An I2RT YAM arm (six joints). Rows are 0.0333 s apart.
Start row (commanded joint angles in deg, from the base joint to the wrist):
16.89, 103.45, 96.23, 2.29, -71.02, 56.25
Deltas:
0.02, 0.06, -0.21, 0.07, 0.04, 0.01
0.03, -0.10, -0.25, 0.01, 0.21, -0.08
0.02, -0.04, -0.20, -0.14, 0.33, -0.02
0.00, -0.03, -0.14, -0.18, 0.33, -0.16
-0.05, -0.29, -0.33, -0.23, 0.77, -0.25
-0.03, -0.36, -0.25, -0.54, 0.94, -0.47
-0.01, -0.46, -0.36, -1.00, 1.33, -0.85
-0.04, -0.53, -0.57, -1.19, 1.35, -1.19
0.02, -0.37, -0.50, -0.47, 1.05, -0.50
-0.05, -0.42, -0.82, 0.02, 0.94, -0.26
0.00, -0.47, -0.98, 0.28, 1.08, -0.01
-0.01, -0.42, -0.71, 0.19, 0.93, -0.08
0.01, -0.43, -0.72, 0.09, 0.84, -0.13
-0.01, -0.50, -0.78, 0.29, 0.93, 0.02
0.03, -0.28, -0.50, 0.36, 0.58, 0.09
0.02, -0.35, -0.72, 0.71, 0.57, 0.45
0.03, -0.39, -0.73, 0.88, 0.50, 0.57
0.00, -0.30, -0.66, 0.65, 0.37, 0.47
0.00, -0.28, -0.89, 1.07, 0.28, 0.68
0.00, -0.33, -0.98, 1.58, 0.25, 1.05
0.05, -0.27, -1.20, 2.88, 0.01, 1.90
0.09, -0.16, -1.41, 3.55, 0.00, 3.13
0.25, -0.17, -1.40, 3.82, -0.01, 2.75
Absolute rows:
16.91, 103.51, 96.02, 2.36, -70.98, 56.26
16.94, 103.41, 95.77, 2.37, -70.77, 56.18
16.96, 103.37, 95.57, 2.23, -70.44, 56.16
16.96, 103.34, 95.43, 2.05, -70.11, 56.00
16.91, 103.05, 95.10, 1.82, -69.34, 55.75
16.88, 102.69, 94.85, 1.28, -68.40, 55.28
16.87, 102.23, 94.49, 0.28, -67.07, 54.43
16.83, 101.70, 93.92, -0.91, -65.72, 53.24
16.85, 101.33, 93.42, -1.38, -64.67, 52.74
16.80, 100.91, 92.60, -1.36, -63.73, 52.48
16.80, 100.44, 91.62, -1.08, -62.65, 52.47
16.79, 100.02, 90.91, -0.89, -61.72, 52.39
16.80, 99.59, 90.19, -0.80, -60.88, 52.26
16.79, 99.09, 89.41, -0.51, -59.95, 52.28
16.82, 98.81, 88.91, -0.15, -59.37, 52.37
16.84, 98.46, 88.19, 0.56, -58.80, 52.82
16.87, 98.07, 87.46, 1.44, -58.30, 53.39
16.87, 97.77, 86.80, 2.09, -57.93, 53.86
16.87, 97.49, 85.91, 3.16, -57.65, 54.54
16.87, 97.16, 84.93, 4.74, -57.40, 55.59
16.92, 96.89, 83.73, 7.62, -57.39, 57.49
17.01, 96.73, 82.32, 11.17, -57.39, 60.62
17.26, 96.56, 80.92, 14.99, -57.40, 63.37

